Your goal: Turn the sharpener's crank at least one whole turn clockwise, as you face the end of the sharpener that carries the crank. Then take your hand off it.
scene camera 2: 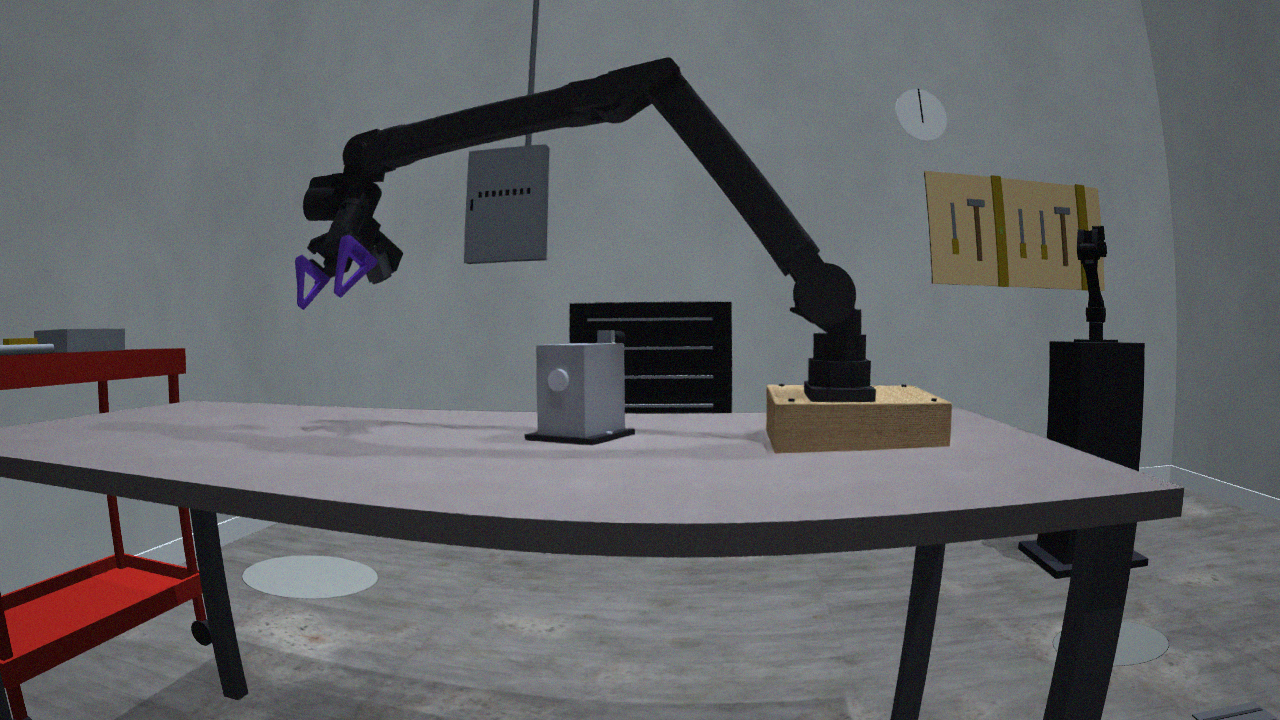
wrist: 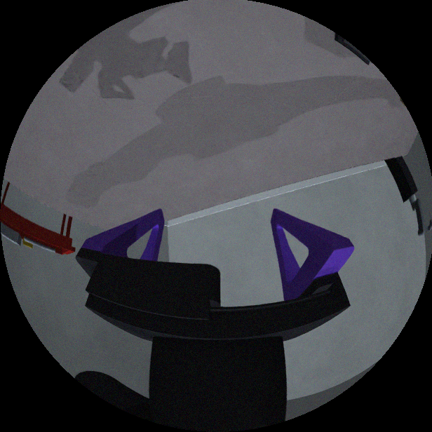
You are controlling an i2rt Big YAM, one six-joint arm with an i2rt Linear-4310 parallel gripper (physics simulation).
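Frame: origin at the arm's base, x ahead, y left, z up, level; millimetres.
Seen in the pictures: gripper, fingertip midpoint: point(scene camera 2: 318, 301); arm's base, origin of the base link: point(scene camera 2: 838, 396).
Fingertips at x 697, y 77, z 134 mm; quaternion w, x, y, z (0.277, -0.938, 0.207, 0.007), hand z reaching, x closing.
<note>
Pixels of each thing's middle, then the offset from my fingertips to it. "spot": a spot on its surface instead. Level surfaces: height alone.
- sharpener, surface spot: point(scene camera 2: 580, 394) spot: 93 mm right, 361 mm back, 130 mm down
- disc, surface spot: point(scene camera 2: 558, 379) spot: 94 mm right, 332 mm back, 111 mm down
- table, its level: 194 mm down
The sharpener point(scene camera 2: 580, 394) is a pale grey box standing upright on a thin dark base on the table. A round light knob or disc point(scene camera 2: 558, 379) is on its left-facing side. A small dark block point(scene camera 2: 610, 336) shows at its top edge towards the back; I cannot tell which part belongs to the crank. My gripper point(scene camera 2: 321, 300) point(wrist: 217, 214) has purple triangular fingers, spread wide open with nothing between them. It hangs high above the table, left of the sharpener and well apart from it. In the wrist view a dark edge at the upper right may be the sharpener's base.
The table point(scene camera 2: 716, 483) point(wrist: 280, 165) carries the wooden block point(scene camera 2: 859, 425) under my arm's base, right of the sharpener. A red cart point(scene camera 2: 89, 365) point(wrist: 37, 232) stands beyond the left end. A black drawer cabinet point(scene camera 2: 680, 333) is behind. My arm arches over the sharpener.
</note>
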